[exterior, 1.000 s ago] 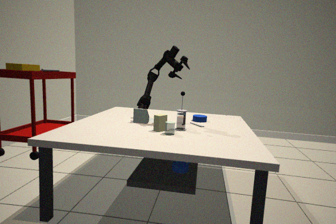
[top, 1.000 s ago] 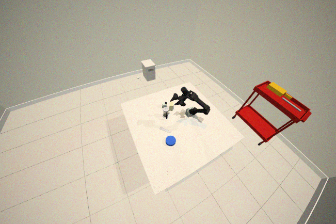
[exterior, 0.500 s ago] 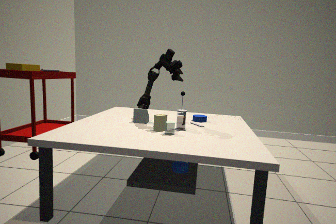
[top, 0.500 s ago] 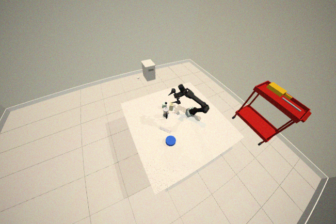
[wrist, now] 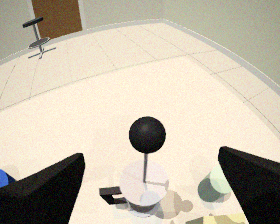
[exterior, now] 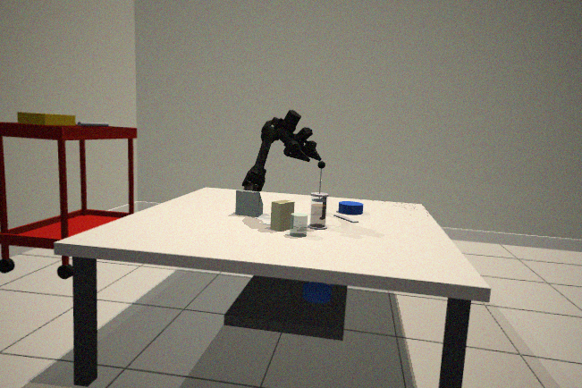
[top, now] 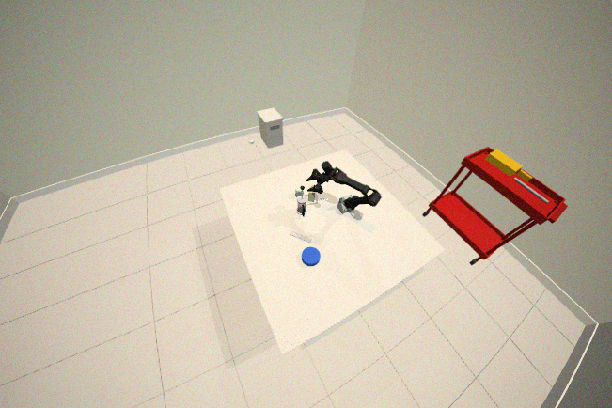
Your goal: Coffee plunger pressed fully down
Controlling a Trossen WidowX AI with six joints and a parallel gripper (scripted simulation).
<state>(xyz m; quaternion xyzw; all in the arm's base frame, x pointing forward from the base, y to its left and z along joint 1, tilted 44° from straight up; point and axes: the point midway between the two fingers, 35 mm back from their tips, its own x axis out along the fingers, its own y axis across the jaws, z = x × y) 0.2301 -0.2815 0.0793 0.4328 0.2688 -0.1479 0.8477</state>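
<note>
Right now my gripper tip is 15 cm above the coffee press and 3 cm short of it. Also, from my gripper tip: thin white strip: 27 cm below, 18 cm to the left, 16 cm ahead.
</note>
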